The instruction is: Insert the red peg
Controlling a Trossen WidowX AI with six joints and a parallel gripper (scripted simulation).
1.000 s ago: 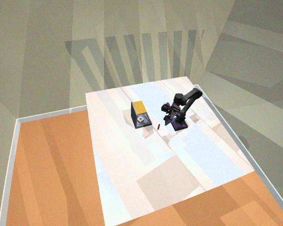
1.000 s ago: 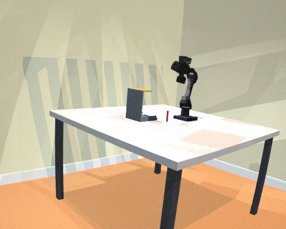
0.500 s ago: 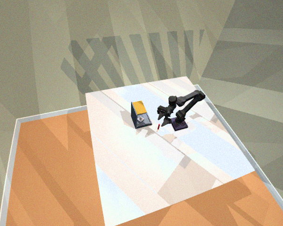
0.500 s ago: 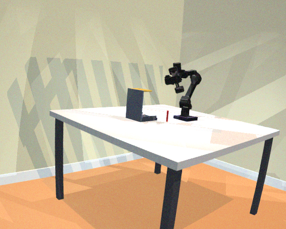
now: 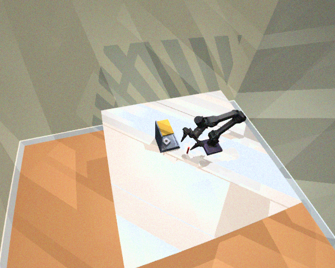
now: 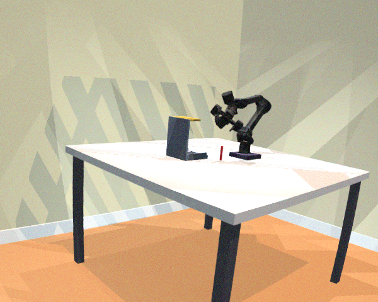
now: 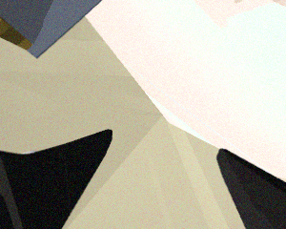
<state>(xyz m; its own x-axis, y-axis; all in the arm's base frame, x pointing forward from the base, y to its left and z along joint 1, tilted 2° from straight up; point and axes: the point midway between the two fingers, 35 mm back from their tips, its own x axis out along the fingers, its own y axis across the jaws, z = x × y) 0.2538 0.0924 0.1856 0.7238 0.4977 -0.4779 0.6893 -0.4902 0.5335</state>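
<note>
Right now the red peg is 60 mm behind my gripper tip, 60 mm to the right of it and 160 mm below it. Also, from my gripper tip: yellow roof (120 mm ahead, 170 mm to the right, 20 mm above).
</note>
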